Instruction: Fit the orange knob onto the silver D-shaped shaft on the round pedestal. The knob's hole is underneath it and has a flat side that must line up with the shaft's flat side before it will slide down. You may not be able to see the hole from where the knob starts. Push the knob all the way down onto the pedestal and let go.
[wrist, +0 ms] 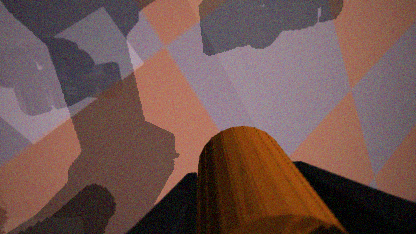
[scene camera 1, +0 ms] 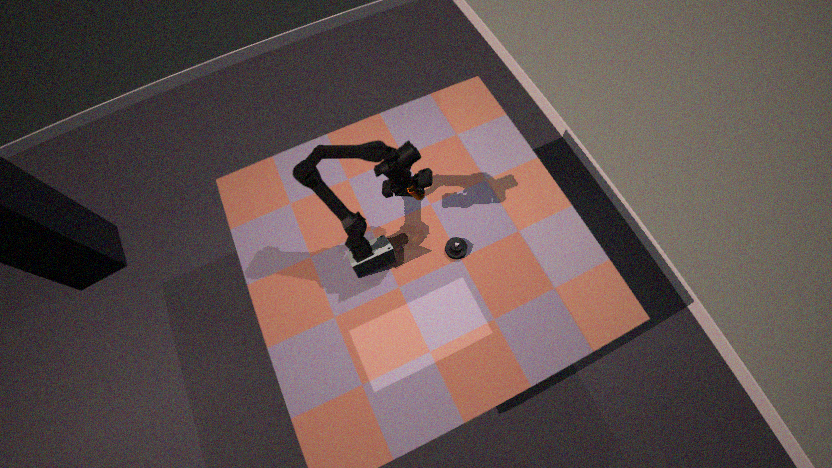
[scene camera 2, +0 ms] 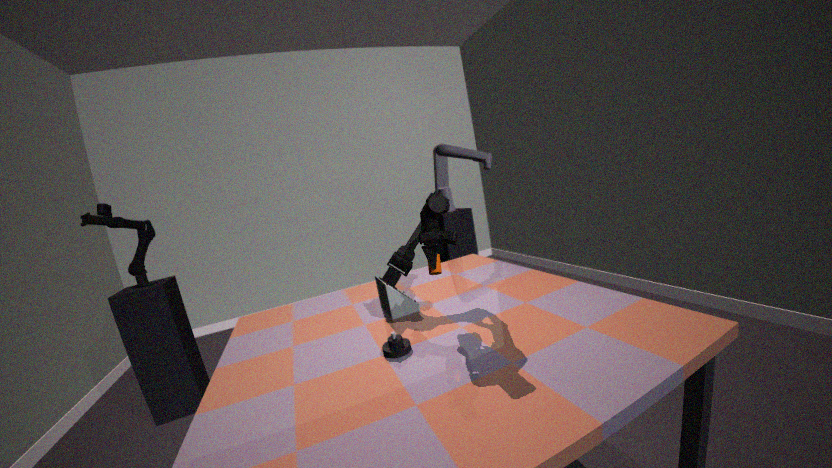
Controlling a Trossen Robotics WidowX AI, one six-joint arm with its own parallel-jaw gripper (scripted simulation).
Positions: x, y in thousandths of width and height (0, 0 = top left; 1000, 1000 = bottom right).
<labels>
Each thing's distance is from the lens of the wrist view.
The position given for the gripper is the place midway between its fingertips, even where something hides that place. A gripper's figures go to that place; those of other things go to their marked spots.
gripper (wrist: 588, 754): 0.11 m
orange knob (wrist: 585, 741): 0.07 m
</labels>
